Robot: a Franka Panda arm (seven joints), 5 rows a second.
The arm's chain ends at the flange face. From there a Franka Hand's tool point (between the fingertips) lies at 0.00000 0.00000 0.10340 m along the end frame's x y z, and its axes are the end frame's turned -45 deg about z.
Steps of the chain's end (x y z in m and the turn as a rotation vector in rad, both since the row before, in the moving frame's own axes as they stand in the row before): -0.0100, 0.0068, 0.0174, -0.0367, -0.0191, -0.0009; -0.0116, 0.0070, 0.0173, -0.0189, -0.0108, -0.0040; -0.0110, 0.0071, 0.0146, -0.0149, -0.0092, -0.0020; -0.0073, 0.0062, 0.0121, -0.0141, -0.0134, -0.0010; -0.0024, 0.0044, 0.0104, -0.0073, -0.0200, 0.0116; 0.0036, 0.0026, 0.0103, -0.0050, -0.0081, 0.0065; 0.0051, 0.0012, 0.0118, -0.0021, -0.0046, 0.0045
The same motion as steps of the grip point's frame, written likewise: -0.0160, -0.0010, 0.0173, -0.0124, -0.0395, -0.0009; -0.0153, -0.0027, 0.0173, -0.0057, -0.0210, -0.0040; -0.0146, -0.0023, 0.0146, -0.0040, -0.0170, -0.0020; -0.0116, -0.0007, 0.0121, -0.0005, -0.0194, -0.0010; -0.0068, 0.0005, 0.0104, 0.0090, -0.0193, 0.0116; -0.0002, 0.0042, 0.0103, 0.0022, -0.0093, 0.0065; 0.0023, 0.0043, 0.0118, 0.0018, -0.0047, 0.0045
